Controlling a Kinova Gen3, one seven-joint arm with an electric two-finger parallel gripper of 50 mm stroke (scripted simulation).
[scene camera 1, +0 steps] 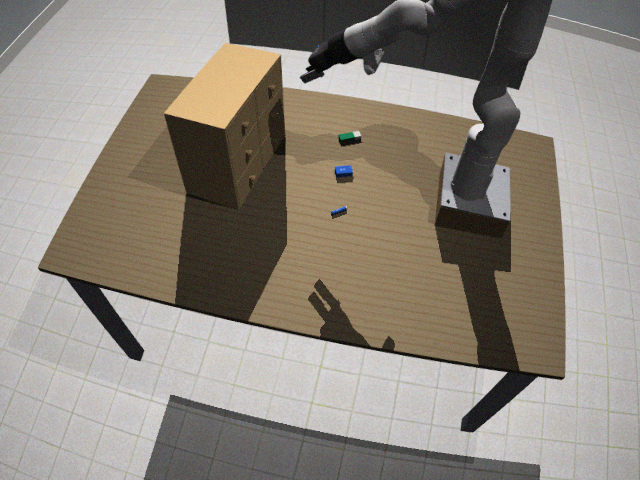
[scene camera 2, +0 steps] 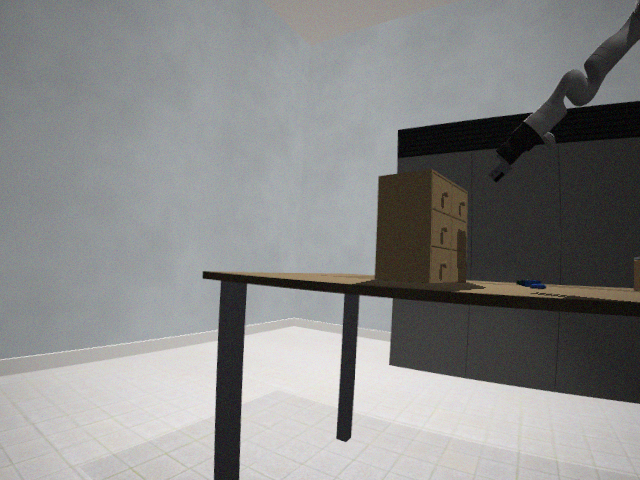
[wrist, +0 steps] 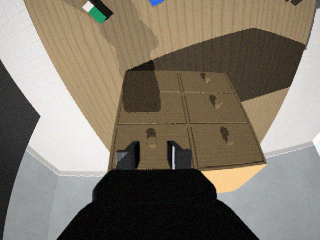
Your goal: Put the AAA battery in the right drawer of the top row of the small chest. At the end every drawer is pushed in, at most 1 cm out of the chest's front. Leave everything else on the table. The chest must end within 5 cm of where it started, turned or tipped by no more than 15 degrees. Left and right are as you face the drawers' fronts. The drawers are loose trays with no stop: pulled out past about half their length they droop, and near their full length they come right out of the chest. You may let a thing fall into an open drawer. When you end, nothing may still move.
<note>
I see my gripper and a wooden chest.
My gripper shows as well in scene camera 2 and in the wrist view.
</note>
